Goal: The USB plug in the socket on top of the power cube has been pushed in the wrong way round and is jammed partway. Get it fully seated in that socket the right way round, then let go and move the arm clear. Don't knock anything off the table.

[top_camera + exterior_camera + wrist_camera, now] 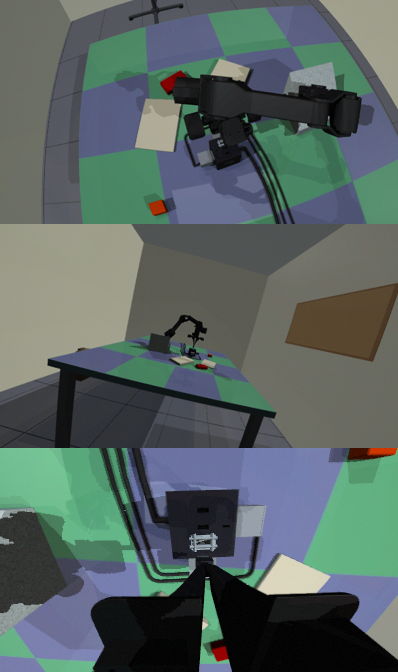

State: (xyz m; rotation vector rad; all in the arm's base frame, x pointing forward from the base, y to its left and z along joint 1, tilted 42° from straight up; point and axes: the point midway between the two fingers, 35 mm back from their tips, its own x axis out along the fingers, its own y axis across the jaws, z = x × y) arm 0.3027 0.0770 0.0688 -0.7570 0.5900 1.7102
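Now: the grey USB plug 2 cm below my gripper tip. The rest, counted from my gripper tip: red block (15 cm ahead, 28 cm to the right, 12 cm below); then orange block (22 cm ahead, 19 cm to the left, 12 cm below); then metal-framed socket (7 cm below).
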